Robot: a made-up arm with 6 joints.
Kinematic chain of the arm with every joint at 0, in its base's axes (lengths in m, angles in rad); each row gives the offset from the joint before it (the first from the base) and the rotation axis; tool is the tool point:
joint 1: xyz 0 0 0.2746 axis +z
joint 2: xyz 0 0 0 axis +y
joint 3: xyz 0 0 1.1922 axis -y
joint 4: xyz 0 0 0 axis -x
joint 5: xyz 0.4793 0 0 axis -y
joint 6: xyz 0 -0.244 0 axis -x
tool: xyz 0 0 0
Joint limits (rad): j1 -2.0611..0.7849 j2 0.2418..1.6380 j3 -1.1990..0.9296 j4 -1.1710..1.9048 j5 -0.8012..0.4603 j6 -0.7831..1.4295
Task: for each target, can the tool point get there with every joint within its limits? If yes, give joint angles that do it. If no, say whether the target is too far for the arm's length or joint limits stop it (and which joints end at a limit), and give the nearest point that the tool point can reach.
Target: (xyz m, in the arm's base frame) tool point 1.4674 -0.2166 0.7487
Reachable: yes | joints -0.1558 0.9706 0.1206 1.6271 -0.3771 1.0416
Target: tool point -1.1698 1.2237 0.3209
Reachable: no: joint limits stop it (at a limit: joint 1, joint 2, joint 3) | nearest point -0.2909 -0.0991 0.9408 | short by 1.705 m
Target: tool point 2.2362 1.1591 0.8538
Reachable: no: too far | nearest point 1.4922 0.7735 0.6611 | short by 0.860 m
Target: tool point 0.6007 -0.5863 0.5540
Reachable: yes | joints -0.5786 0.8497 -0.4986 -0.8429 -0.2881 0.3216
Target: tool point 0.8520 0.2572 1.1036
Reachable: yes | joints 0.5686 0.3960 -0.1394 -0.1263 -0.0186 0.5005
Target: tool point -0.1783 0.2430 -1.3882
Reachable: no: joint limits stop it (at a limit: joint 1, joint 2, joint 4) | nearest point 0.5646 0.6771 -0.2365 | short by 1.438 m
